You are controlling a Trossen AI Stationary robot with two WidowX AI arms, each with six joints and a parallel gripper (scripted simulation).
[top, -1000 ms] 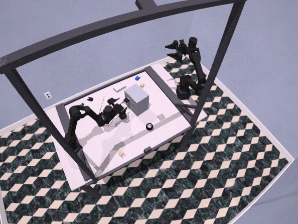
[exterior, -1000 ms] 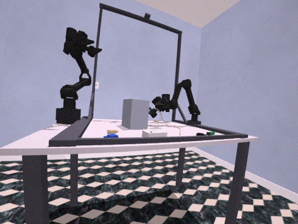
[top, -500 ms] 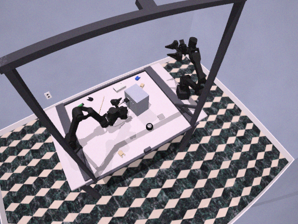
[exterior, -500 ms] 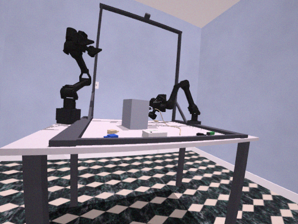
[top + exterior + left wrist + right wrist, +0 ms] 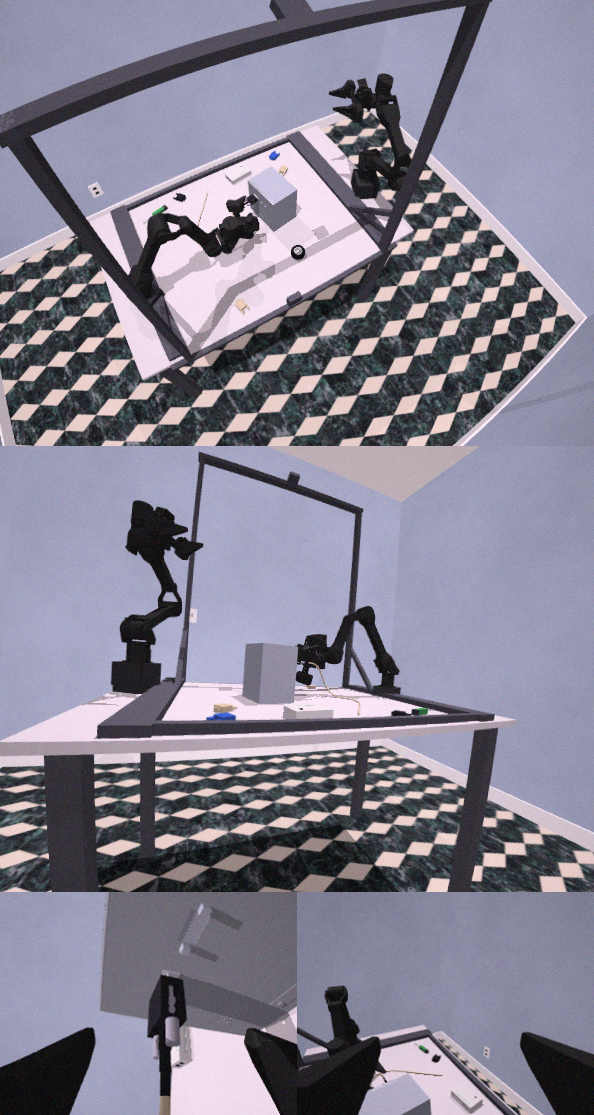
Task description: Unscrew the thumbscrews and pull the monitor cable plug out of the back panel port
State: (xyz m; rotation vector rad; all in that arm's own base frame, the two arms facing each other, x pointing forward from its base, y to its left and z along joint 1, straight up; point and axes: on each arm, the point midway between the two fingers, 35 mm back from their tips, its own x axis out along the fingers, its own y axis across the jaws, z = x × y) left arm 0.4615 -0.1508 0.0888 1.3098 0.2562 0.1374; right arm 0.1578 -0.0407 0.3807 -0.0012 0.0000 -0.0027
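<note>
My left gripper is now 13 cm to the left of the grey box, 4 cm above it and 2 cm short of it.
</note>
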